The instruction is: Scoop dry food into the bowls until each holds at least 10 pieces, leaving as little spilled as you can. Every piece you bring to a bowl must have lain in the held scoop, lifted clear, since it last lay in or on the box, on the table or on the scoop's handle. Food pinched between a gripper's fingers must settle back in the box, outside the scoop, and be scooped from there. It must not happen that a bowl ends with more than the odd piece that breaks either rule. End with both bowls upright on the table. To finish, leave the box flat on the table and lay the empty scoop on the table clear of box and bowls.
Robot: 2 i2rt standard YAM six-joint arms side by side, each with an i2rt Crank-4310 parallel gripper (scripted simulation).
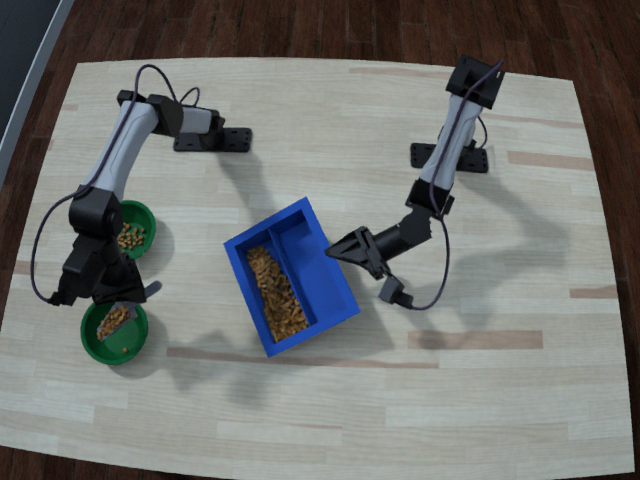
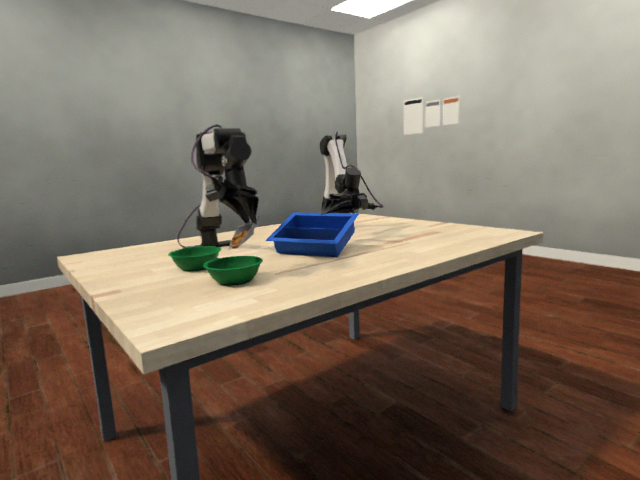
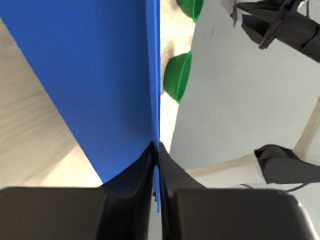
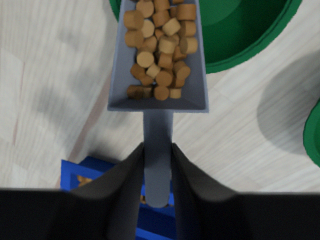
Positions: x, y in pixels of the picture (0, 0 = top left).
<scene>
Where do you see a green bowl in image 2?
234, 270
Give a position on a blue box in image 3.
102, 72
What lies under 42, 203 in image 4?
My right gripper.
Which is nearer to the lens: the blue box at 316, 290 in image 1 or the green bowl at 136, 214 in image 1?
The blue box.
</scene>
